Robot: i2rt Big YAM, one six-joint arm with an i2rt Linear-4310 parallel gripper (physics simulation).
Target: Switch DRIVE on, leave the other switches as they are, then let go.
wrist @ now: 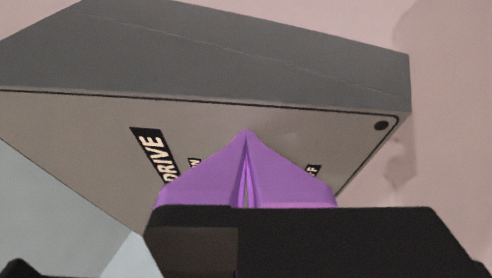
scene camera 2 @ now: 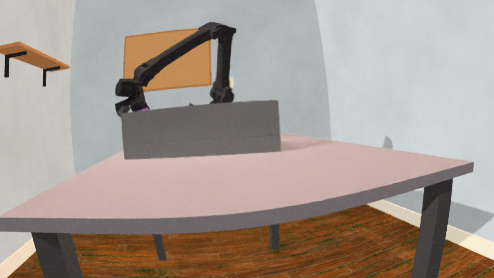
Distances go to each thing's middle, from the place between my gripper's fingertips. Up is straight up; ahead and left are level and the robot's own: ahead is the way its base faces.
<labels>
My gripper is now 20 cm to the right of the grey switch panel (scene camera 2: 246,127), 12 cm short of it and 1 cm above it.
</labels>
